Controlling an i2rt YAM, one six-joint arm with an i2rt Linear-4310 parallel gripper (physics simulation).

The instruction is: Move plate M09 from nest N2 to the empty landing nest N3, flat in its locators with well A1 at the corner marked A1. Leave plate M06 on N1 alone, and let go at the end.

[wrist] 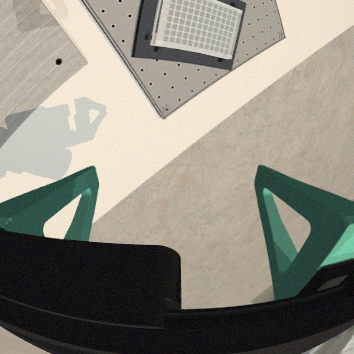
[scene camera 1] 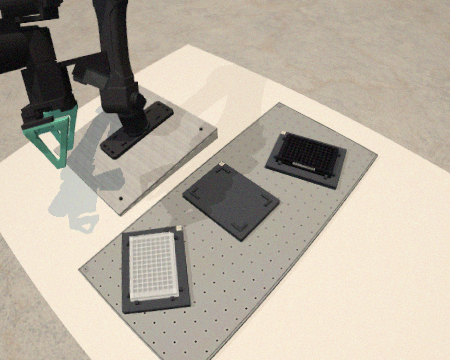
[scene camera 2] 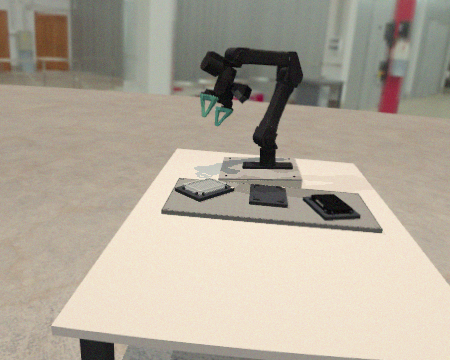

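Note:
A white plate (scene camera 1: 153, 265) (scene camera 2: 205, 186) (wrist: 197, 27) lies flat in a dark nest (scene camera 1: 185, 287) (wrist: 143, 35). A black plate (scene camera 1: 308, 152) (scene camera 2: 332, 204) lies in another dark nest (scene camera 1: 340, 170). The empty landing nest (scene camera 1: 231, 202) (scene camera 2: 268, 195) is between them, with corner locators and a pale tag (scene camera 1: 221, 164) at one corner. No plate or nest lettering is legible, so I cannot tell which plate is M09. My gripper (scene camera 1: 66, 158) (scene camera 2: 211, 120) (wrist: 176, 173) is open and empty, high up beside the arm's base, away from the plates.
The nests stand on a grey perforated board (scene camera 1: 220, 280) (scene camera 2: 225, 212) (wrist: 165, 95). The arm stands on a metal base plate (scene camera 1: 165, 155) (scene camera 2: 235, 175) (wrist: 30, 65) behind the board. Both rest on a cream table (scene camera 1: 375, 260) (scene camera 2: 240, 280) (wrist: 135, 145). In the wrist view the table edge runs diagonally below the board.

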